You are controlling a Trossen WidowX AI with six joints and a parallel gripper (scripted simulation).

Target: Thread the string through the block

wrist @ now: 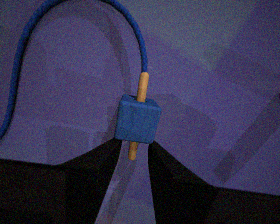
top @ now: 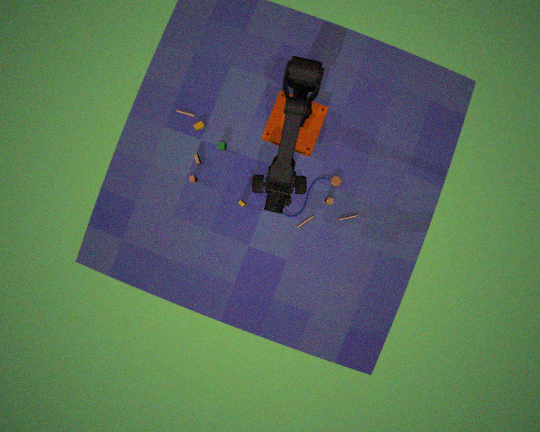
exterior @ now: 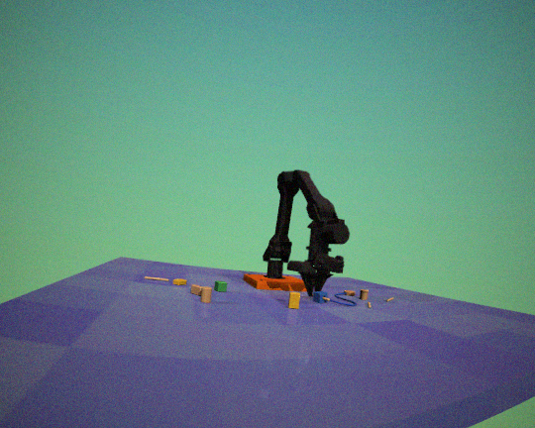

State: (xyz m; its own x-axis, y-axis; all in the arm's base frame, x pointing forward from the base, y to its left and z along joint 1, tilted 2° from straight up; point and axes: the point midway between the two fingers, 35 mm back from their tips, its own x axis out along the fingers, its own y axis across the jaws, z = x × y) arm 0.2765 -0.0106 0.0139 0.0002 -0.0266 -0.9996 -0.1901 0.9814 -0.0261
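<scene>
Now: gripper tip 20 mm short of the blue block and 10 mm to the right of it. Round my gripper tip: thin wooden stick: 40 mm ahead, 10 mm to the left; then wooden cylinder: 10 mm ahead, 200 mm to the left; then round wooden button: 70 mm behind, 210 mm to the left, 10 mm below.
</scene>
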